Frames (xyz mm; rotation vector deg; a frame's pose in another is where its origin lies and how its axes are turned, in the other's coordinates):
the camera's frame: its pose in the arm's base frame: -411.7 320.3 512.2 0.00 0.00 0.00
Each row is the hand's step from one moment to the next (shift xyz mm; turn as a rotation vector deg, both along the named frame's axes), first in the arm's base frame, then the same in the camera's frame.
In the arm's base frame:
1: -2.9 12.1 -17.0 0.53 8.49 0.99
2: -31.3 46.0 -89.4 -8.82 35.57 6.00
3: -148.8 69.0 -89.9 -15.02 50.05 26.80
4: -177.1 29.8 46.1 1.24 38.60 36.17
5: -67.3 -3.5 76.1 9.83 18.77 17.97
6: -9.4 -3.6 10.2 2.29 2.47 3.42
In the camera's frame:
1: -2.9 12.1 -17.0 0.53 8.49 0.99
2: -31.3 46.0 -89.4 -8.82 35.57 6.00
3: -148.8 69.0 -89.9 -15.02 50.05 26.80
4: -177.1 29.8 46.1 1.24 38.60 36.17
5: -67.3 -3.5 76.1 9.83 18.77 17.97
6: -9.4 -3.6 10.2 2.29 2.47 3.42

